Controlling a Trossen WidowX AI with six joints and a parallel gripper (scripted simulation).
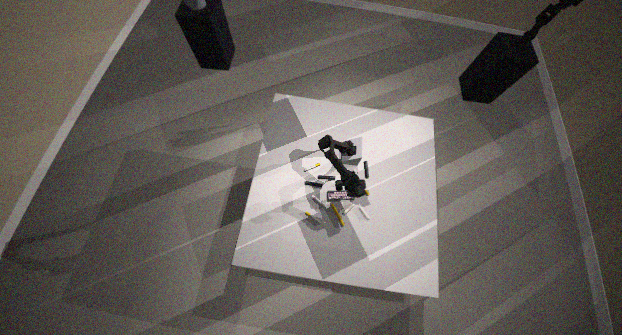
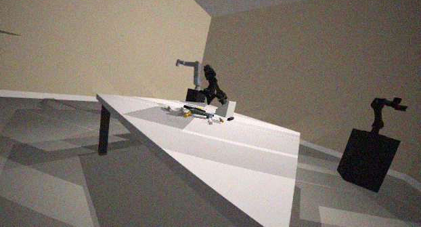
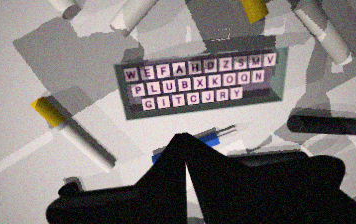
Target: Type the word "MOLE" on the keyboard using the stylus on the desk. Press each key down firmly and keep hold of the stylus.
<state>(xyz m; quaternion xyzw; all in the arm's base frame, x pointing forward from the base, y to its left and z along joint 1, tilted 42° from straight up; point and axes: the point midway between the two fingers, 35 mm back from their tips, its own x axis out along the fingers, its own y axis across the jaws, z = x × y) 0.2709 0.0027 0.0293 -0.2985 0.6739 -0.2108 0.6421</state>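
The blue stylus is 8 cm below my gripper tip, 5 cm to the right of it and 5 cm behind it. The rest, counted from my gripper tip: yellow pencil 16 cm ahead, 8 cm below, 5 cm to the right.
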